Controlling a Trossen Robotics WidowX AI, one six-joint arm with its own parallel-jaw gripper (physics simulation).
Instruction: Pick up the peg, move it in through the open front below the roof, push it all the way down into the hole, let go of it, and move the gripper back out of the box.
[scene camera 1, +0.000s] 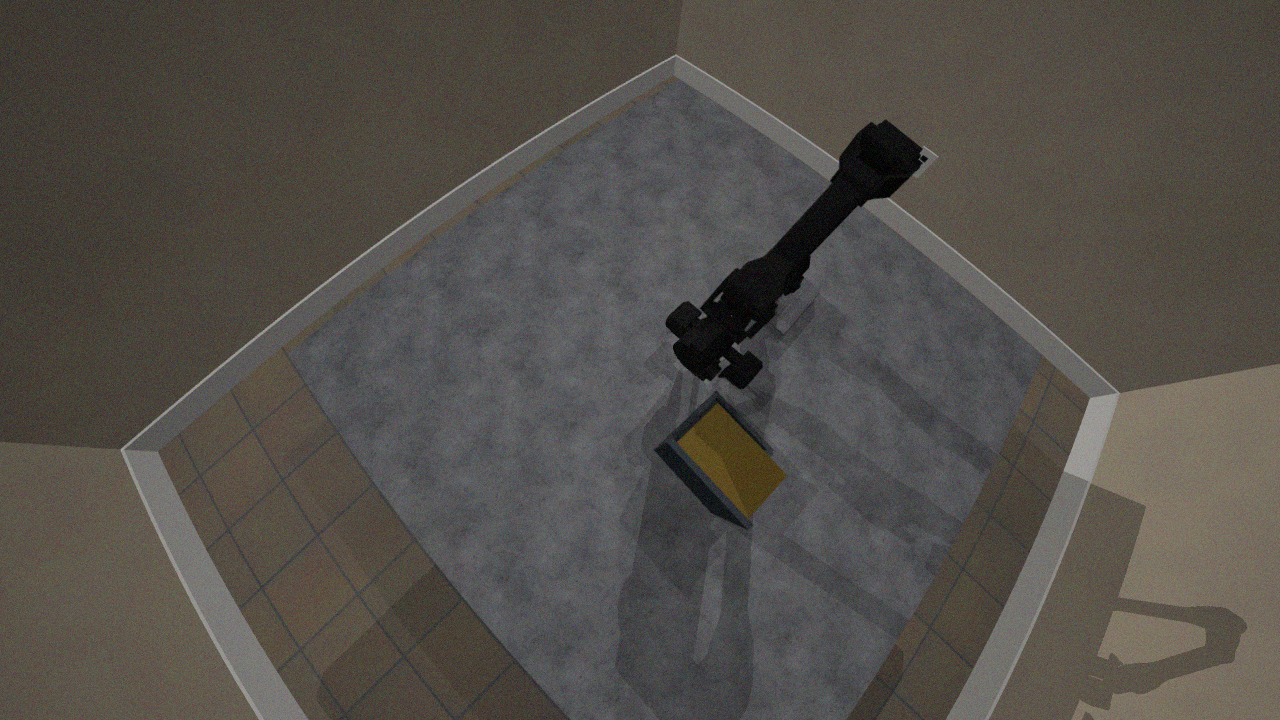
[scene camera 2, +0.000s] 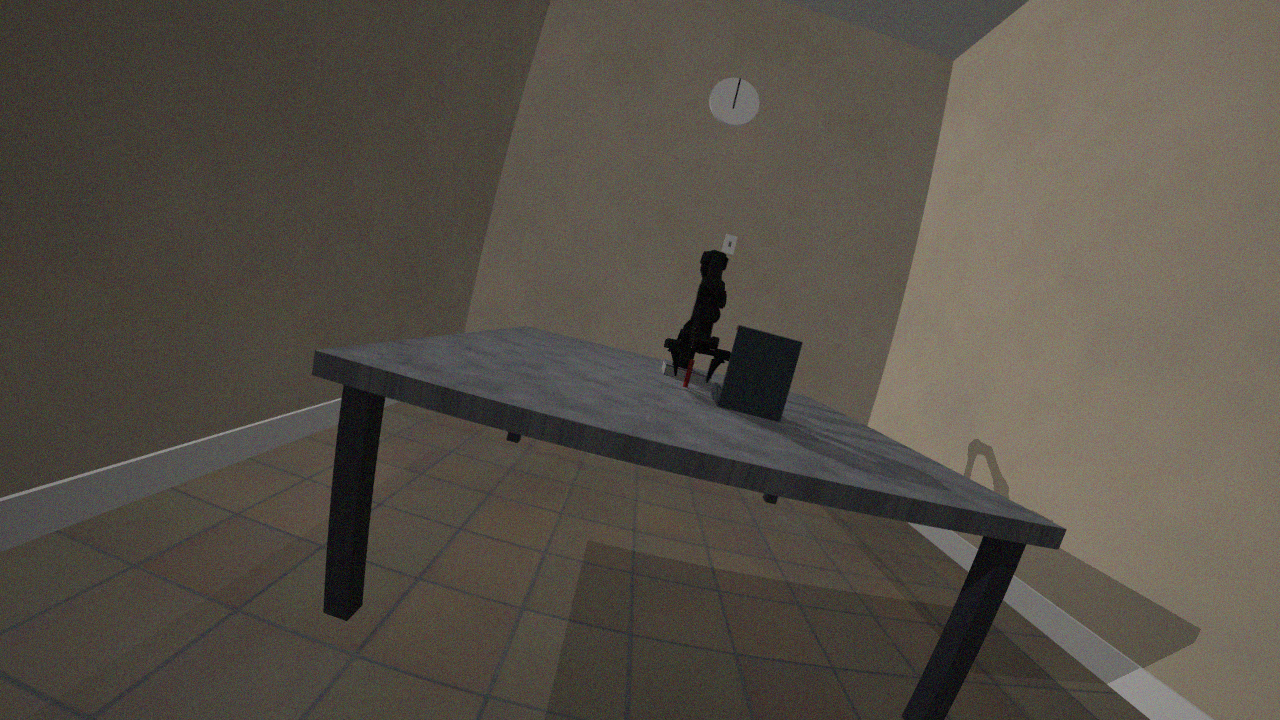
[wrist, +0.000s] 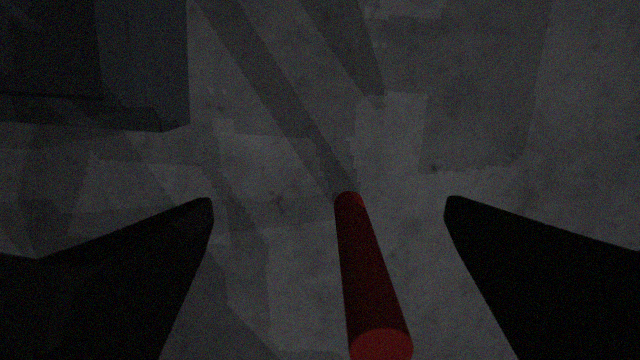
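Where they show: gripper, fingertip midpoint: (scene camera 2: 690, 379) (wrist: 330, 208); arm's base, origin of the base link: (scene camera 2: 681, 366).
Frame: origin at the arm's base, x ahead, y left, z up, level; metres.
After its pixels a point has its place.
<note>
The red peg (scene camera 2: 688, 373) @[x 0.218, y 0.029, z 0.007 m] (wrist: 367, 270) @[x 0.218, y 0.031, z 0.027 m] stands upright on the table; it is hidden under the arm in scene camera 1. My gripper (scene camera 1: 713, 344) @[x 0.219, y 0.040, z -0.008 m] (scene camera 2: 692, 377) @[x 0.219, y 0.040, z -0.008 m] (wrist: 330, 208) @[x 0.219, y 0.040, z -0.008 m] is open and empty, pointing down, with its fingers apart on either side of the peg. In the wrist view the peg shows between the two fingers, touching neither, its top end near the bottom edge. The box (scene camera 1: 729, 461) @[x 0.354, y 0.194, z 0.169 m] (scene camera 2: 760, 374) @[x 0.400, y 0.200, z 0.068 m] (wrist: 142, 60) @[x 0.261, y 0.107, z 0.000 m] has dark walls and a yellow roof and stands close beside the gripper. Its hole does not show.
The grey table (scene camera 1: 447, 358) @[x 0.639, y -0.288, z -0.033 m] (scene camera 2: 537, 385) @[x 0.718, y -0.223, z -0.033 m] carries the arm, the peg and the box. The arm (scene camera 1: 814, 219) @[x 0.127, y 0.025, z 0.340 m] (scene camera 2: 711, 291) @[x 0.233, y 0.034, z 0.246 m] reaches over the table toward the box. Shadows of the arm and box cross the table top. A round clock (scene camera 2: 733, 101) hangs on the wall.
</note>
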